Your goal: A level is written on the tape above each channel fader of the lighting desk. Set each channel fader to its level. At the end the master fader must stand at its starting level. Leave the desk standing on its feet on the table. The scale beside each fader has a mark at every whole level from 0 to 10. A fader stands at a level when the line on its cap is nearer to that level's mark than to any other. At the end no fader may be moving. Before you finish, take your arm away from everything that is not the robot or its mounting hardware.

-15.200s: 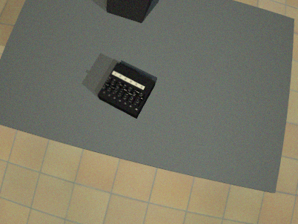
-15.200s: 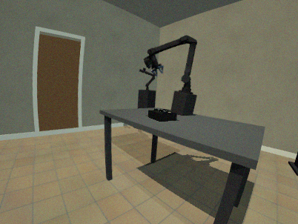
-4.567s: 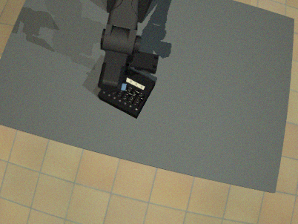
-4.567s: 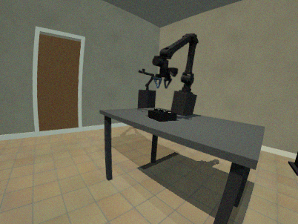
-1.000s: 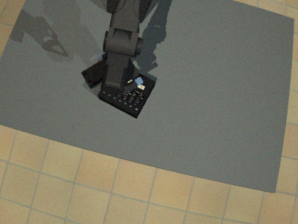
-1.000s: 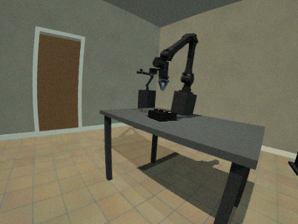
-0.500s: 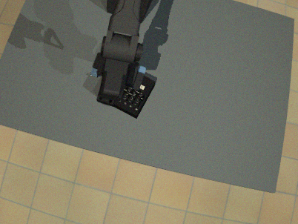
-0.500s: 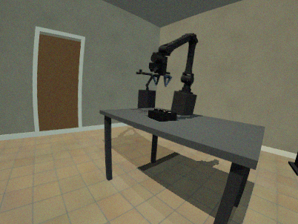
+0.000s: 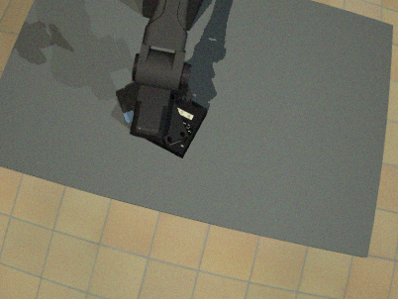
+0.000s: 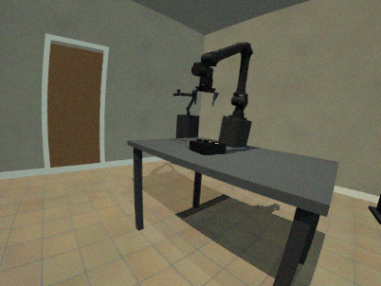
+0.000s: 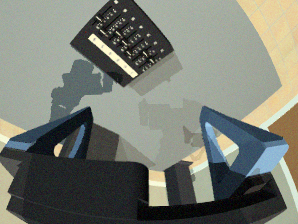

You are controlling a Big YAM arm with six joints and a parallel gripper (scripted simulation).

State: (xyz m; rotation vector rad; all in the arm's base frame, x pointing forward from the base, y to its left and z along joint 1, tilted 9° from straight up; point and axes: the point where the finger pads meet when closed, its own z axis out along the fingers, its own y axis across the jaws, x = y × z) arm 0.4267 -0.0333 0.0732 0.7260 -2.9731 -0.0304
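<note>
The fader cap 1 is 200 mm below my hand, 50 mm to the right of it and 40 mm behind it. Round my hand: master fader cap (200 mm below, 80 mm to the left); then fader cap 4 (200 mm below, 20 mm to the left, 20 mm behind); then fader cap 5 (200 mm below, 30 mm to the left, 10 mm behind).
</note>
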